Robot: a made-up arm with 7 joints.
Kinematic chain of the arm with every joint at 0, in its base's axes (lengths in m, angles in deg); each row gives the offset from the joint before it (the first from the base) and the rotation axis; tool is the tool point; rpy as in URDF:
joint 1: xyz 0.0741 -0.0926 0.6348 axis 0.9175 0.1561 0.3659
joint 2: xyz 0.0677 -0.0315 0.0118 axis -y
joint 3: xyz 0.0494 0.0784 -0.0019 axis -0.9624 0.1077 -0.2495
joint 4: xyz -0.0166 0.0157 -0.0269 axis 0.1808 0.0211 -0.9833
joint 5: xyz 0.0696 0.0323 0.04 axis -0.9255 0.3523 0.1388
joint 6: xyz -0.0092 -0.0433 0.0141 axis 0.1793 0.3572 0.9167
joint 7: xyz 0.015 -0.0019 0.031 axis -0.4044 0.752 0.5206
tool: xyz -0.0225 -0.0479 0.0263 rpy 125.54 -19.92 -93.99
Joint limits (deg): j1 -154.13..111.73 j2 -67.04..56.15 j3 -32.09..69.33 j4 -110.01..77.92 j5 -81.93..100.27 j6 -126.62..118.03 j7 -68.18..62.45
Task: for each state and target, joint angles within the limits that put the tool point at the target. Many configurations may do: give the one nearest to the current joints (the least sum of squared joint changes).
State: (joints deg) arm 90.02 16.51 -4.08 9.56 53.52 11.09 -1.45
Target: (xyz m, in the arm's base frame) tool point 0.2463 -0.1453 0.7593
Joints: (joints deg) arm 77.12 15.42 1.98 5.01 44.66 0.12 -14.31
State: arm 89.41 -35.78 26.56 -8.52 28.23 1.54 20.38
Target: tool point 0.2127 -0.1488 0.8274
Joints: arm 102.55 2.70 13.21 -42.66 45.81 -23.17 10.97
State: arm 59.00 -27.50 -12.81 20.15 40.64 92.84 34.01
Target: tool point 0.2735 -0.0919 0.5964
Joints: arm 45.27 -17.33 -5.88 57.28 21.48 79.50 17.45
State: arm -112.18 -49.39 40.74 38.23 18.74 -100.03 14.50
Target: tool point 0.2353 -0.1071 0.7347
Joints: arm -134.40 -62.87 -1.32 53.27 19.92 -79.75 31.06
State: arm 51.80 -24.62 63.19 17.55 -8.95 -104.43 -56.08
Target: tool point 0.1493 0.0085 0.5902
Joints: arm 29.44 -50.57 69.33 6.35 -15.96 -112.79 -59.86
